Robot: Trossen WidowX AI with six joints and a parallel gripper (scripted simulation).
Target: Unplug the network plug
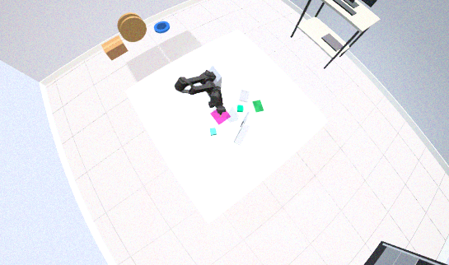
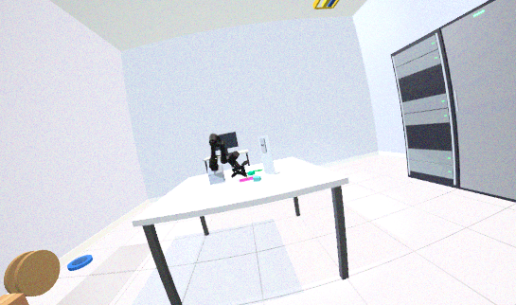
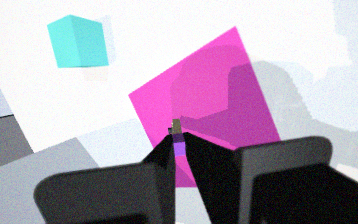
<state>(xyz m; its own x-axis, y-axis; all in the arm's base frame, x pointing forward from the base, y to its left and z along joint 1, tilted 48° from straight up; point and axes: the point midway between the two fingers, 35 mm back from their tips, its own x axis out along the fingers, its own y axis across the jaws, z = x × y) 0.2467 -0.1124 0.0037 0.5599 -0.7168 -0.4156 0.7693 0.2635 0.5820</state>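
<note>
Right now my gripper tip is right at the purple network plug. Also, from my gripper tip: green block (40 mm ahead, 160 mm to the left, 10 mm below); then upright panel (200 mm ahead, 60 mm to the left, 130 mm above); then cyan block (90 mm ahead, 120 mm to the right, 10 mm below).
</note>
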